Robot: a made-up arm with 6 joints.
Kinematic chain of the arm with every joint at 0, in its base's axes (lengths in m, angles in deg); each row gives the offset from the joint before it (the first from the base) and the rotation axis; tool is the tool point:
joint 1: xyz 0 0 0.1 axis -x
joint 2: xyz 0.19 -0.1 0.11 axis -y
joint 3: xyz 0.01 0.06 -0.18 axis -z
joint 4: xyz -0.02 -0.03 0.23 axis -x
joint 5: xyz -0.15 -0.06 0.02 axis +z
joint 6: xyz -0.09 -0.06 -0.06 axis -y
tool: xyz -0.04 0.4 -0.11
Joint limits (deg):
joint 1: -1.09..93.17
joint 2: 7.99..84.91
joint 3: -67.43..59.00
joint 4: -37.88..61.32
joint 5: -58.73..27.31
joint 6: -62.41..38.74
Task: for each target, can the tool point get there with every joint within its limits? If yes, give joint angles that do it. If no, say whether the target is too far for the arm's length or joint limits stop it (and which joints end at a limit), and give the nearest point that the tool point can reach.
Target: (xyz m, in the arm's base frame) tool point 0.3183 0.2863 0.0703
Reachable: yes | joints 25.44 37.59 44.51 -1.34 -23.92 -4.55
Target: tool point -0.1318 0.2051 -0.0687
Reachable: yes | joints 45.31 15.26 9.99 -24.06 17.02 2.15
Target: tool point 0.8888 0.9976 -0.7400
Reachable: no: too far | nearest point 0.2887 0.3369 -0.1837 | short by 1.052 m
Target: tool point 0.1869 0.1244 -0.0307
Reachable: yes | joints 22.02 52.61 -20.89 0.53 -30.57 19.62
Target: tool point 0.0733 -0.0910 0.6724
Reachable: no: joint limits stop it (at a limit: joint 3, joint 4, joint 5) | nearest point 0.0777 -0.0814 0.6122 | short by 0.061 m
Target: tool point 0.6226 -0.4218 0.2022
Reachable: no: joint limits stop it (at a limit: joint 2, joint 3, joint 4) | nearest point 0.4389 -0.3450 0.1836 | short by 0.200 m
